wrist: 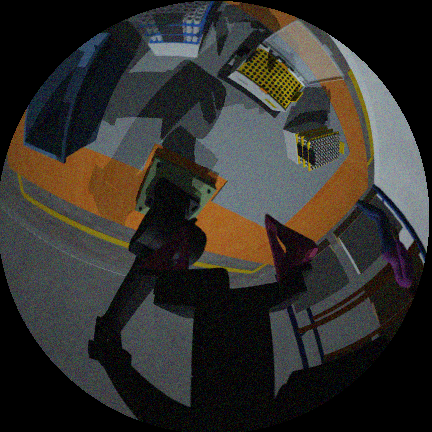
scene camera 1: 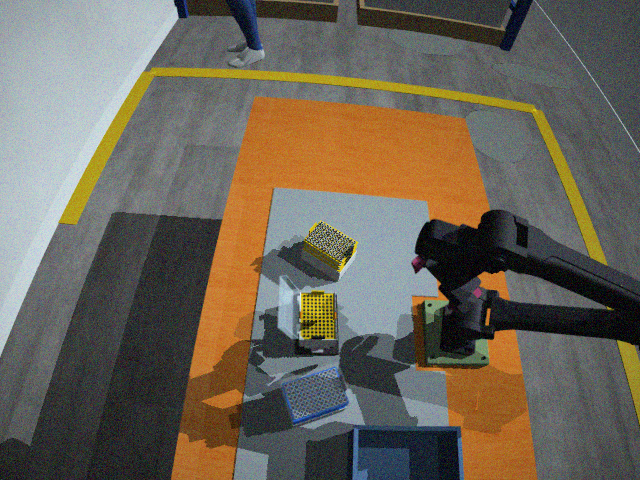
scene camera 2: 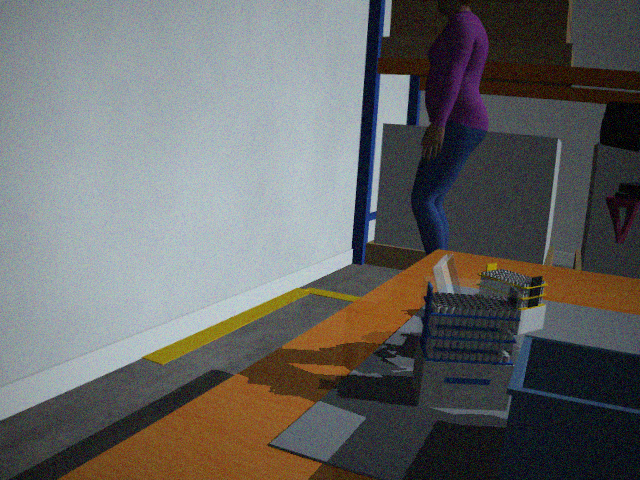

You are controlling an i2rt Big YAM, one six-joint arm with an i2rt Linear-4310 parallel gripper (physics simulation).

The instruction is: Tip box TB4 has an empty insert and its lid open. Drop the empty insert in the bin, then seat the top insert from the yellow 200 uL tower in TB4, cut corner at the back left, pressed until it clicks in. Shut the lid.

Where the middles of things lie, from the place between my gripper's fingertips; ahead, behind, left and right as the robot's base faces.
I see the yellow insert [scene camera 1: 317, 308] 23 cm ahead of my hand, 6 cm to the left of it and 13 cm below it. Also, from my hand: clear lid [scene camera 1: 288, 298]: 29 cm ahead, 7 cm to the left, 9 cm below; then blue bin [scene camera 2: 568, 400]: 1 cm behind, 36 cm to the left, 14 cm below.
